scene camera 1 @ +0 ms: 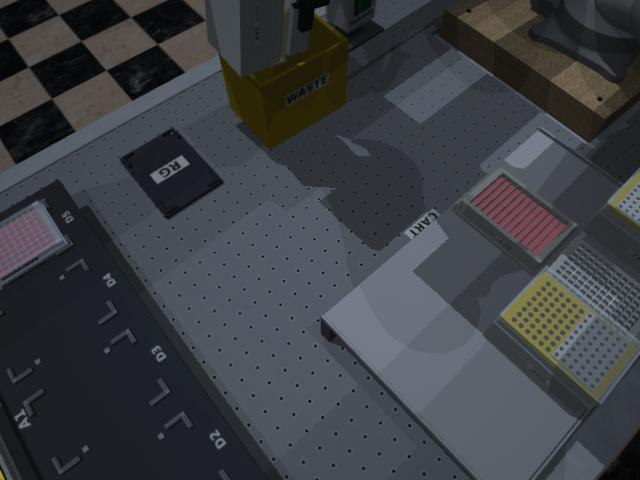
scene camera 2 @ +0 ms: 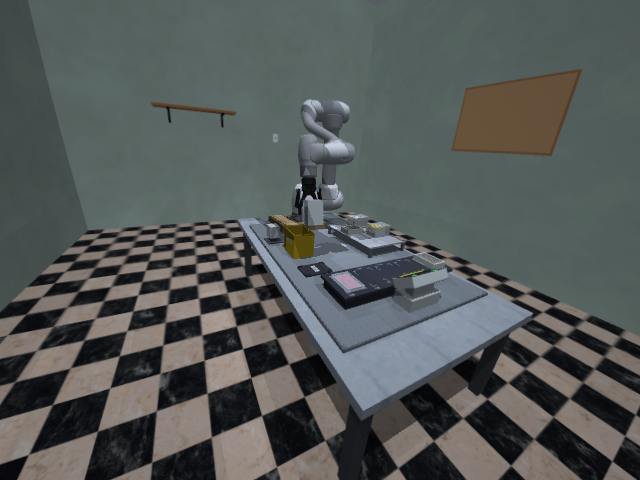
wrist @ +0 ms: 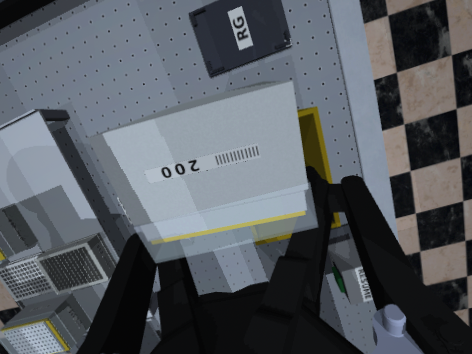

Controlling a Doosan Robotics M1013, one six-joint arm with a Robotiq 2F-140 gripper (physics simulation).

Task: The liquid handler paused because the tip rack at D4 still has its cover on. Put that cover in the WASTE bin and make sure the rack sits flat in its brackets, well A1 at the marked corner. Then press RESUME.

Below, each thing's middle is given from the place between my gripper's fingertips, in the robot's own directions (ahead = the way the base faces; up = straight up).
Right now the yellow WASTE bin (scene camera 2: 298, 240) is 13 cm below my hand, 5 cm behind it and 4 cm to the right of it. The rest, counted from my hand: black RG pad (scene camera 1: 173, 175): 19 cm below, 18 cm ahead, 8 cm to the right.
